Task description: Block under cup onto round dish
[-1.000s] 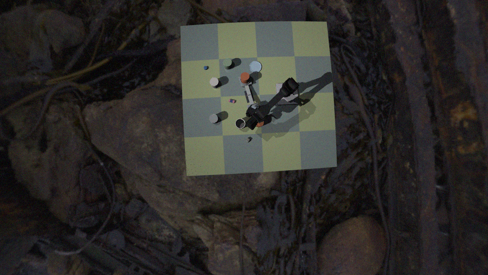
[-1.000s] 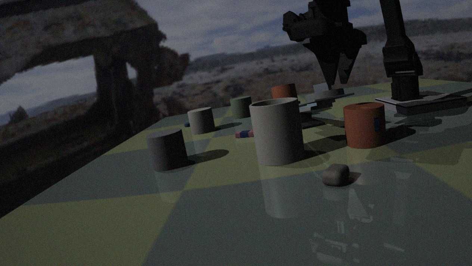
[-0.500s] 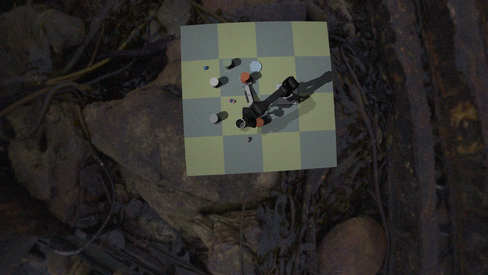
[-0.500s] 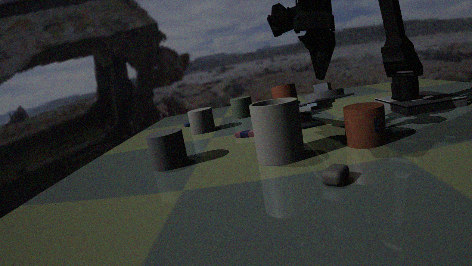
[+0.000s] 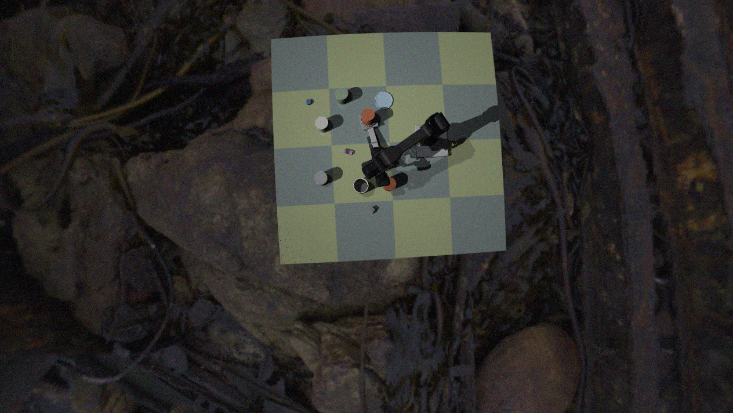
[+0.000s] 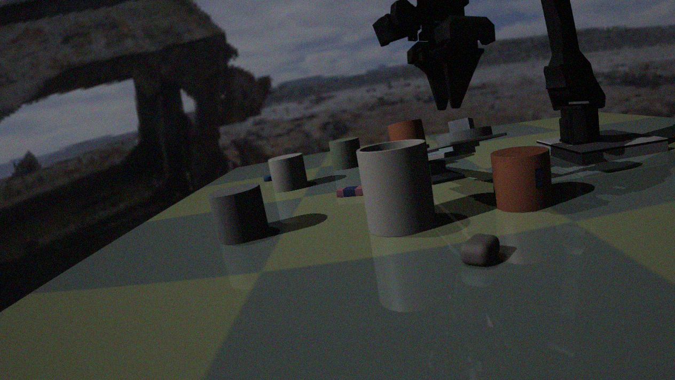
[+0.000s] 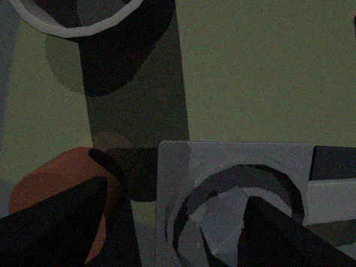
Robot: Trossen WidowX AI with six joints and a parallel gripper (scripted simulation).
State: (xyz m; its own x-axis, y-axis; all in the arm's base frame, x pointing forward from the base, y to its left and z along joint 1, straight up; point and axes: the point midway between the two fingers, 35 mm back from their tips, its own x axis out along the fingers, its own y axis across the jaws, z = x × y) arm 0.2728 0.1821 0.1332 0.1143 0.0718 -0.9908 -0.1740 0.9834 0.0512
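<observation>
My gripper tip is now 2 cm past the grey block, 4 cm to the left of it and 3 cm above it. From my gripper tip the other things lie so: small balance 1 cm ahead, 16 cm to the right, 8 cm below; small grey lump 2 cm ahead, 21 cm to the left, 11 cm below; pink-blue eraser 16 cm ahead, 12 cm to the right, 12 cm below.
</observation>
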